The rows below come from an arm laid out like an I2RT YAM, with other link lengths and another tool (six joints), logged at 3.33 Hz.
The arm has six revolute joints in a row. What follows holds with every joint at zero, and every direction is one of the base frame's.
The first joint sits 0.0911 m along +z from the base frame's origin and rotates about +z.
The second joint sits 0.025 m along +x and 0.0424 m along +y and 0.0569 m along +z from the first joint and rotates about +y.
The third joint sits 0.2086 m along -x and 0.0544 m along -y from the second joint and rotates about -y.
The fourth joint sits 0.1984 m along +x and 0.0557 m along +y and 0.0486 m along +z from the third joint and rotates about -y.
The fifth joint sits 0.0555 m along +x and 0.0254 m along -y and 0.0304 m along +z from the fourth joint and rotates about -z.
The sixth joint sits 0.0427 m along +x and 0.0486 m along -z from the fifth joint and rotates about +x.
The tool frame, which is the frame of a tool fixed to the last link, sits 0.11 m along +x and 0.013 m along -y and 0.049 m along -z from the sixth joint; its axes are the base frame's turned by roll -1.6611, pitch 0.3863 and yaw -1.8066 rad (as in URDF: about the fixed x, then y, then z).
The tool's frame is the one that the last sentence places.
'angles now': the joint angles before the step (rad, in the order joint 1, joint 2, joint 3, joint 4, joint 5, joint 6). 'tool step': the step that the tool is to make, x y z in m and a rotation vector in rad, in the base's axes. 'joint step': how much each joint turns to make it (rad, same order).
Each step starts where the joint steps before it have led.
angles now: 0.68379, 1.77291, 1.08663, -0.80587, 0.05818, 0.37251
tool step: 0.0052, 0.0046, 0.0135, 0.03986, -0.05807, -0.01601
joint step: 0.00286, -0.06858, 0.00720, -0.00672, 0.00798, 0.01812
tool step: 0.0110, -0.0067, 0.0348, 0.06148, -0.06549, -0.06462
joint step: -0.06461, -0.12487, 0.05580, -0.09141, -0.00874, 0.00176
